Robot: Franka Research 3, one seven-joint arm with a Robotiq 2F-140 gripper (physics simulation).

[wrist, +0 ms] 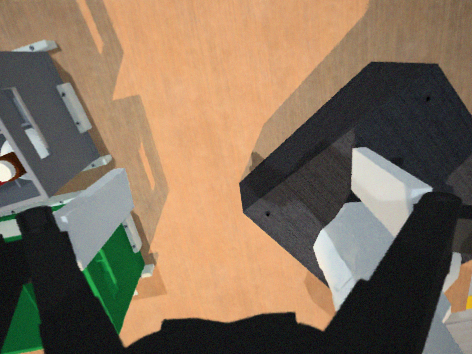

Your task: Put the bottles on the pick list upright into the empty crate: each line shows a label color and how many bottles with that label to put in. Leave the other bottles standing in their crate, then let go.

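Note:
My gripper (238, 178) is open, its fingers wide apart with nothing between them, high above the wooden table. A grey crate (31, 67) is cut off by the left edge of the view. In it shows the top of a brown bottle (7, 170) with a white cap; a bit of red shows beside it, but no label can be read. A green crate (116, 260) stands at the lower left, partly hidden behind the left finger; whether it holds bottles cannot be told. The pick list does not show in the view.
A dark block-like pedestal (405, 110) stands at the right, with part of the white arm (357, 240) on it, partly behind the right finger. The wooden table (200, 150) spans the middle, with shadows beside the crates and pedestal. A bit of yellow (469, 302) shows at the lower right.

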